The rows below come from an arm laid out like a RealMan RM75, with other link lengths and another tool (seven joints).
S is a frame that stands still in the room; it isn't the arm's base.
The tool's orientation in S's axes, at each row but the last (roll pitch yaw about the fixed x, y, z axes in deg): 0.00 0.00 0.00; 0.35 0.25 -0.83; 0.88 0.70 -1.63; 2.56 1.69 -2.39; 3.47 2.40 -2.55; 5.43 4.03 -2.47; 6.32 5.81 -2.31
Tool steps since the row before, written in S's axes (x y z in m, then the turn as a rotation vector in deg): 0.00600 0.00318 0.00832 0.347 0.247 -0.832; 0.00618 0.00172 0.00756 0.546 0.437 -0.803; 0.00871 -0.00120 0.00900 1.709 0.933 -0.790; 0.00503 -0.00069 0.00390 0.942 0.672 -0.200; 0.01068 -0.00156 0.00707 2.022 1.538 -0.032; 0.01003 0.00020 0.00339 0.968 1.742 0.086; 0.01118 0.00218 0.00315 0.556 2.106 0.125
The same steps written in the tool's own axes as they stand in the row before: 0.00600 0.00318 0.00832 0.347 0.247 -0.832; 0.00612 0.00186 0.00758 0.543 0.440 -0.803; 0.00863 -0.00081 0.00912 1.691 0.969 -0.784; 0.00494 -0.00030 0.00406 0.919 0.702 -0.205; 0.01043 -0.00063 0.00757 1.951 1.626 -0.049; 0.00975 0.00102 0.00401 0.884 1.788 -0.021; 0.01071 0.00308 0.00394 0.456 2.133 -0.063
